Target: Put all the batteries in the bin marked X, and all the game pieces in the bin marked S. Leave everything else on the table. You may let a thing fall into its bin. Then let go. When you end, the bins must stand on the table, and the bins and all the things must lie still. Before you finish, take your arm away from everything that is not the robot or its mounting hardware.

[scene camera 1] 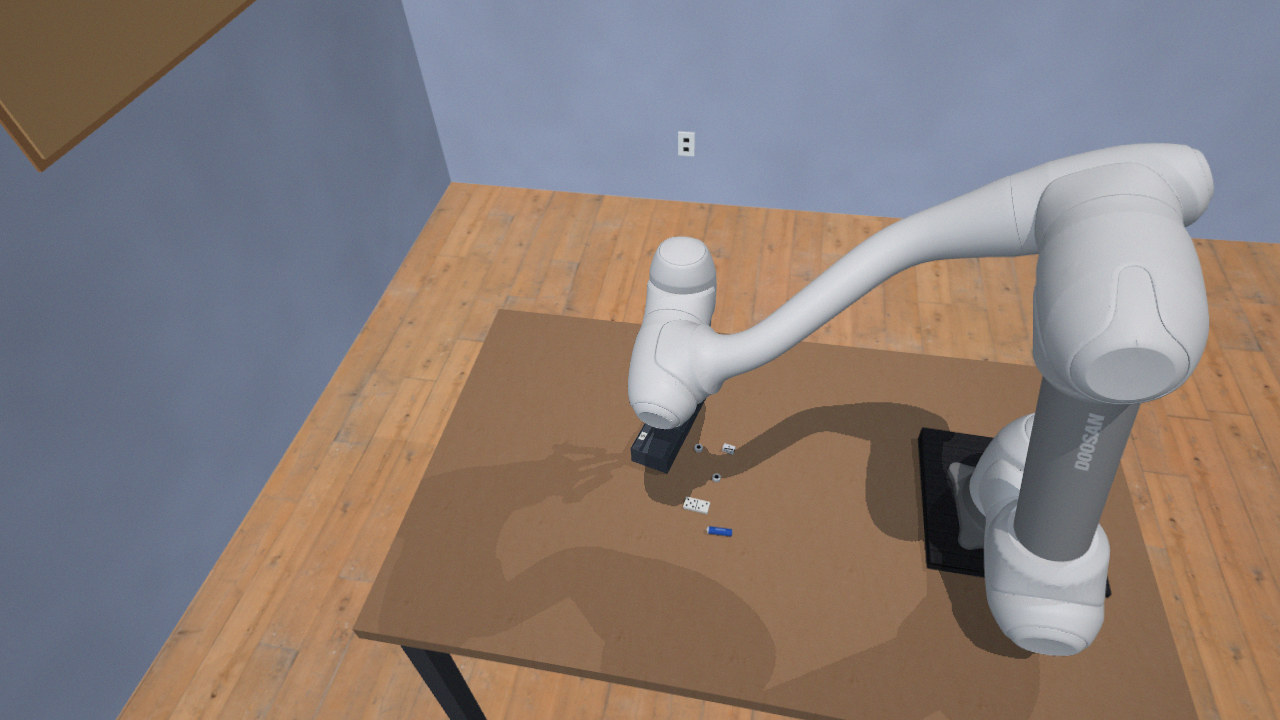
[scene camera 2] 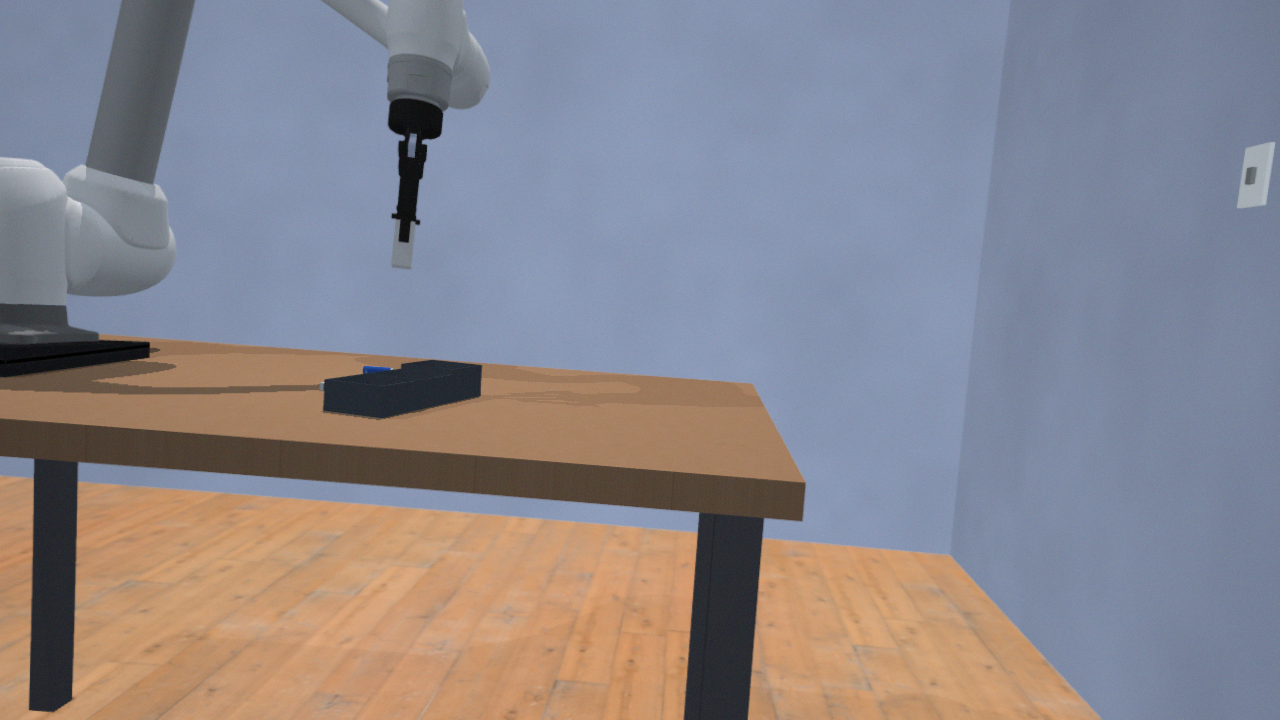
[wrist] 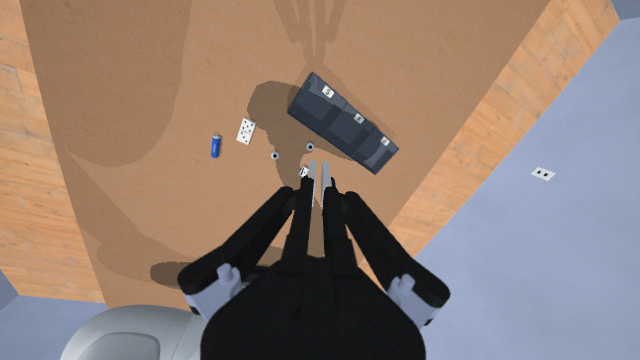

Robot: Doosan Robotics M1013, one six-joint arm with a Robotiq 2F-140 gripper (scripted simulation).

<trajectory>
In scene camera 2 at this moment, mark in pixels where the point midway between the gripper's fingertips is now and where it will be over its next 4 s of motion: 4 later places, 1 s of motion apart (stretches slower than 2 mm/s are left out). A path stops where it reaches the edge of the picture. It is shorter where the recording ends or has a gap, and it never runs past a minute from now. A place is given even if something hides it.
My gripper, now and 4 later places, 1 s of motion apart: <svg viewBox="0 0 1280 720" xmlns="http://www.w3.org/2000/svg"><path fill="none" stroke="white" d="M401 267L373 283L373 358L372 392L377 351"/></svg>
</trajectory>
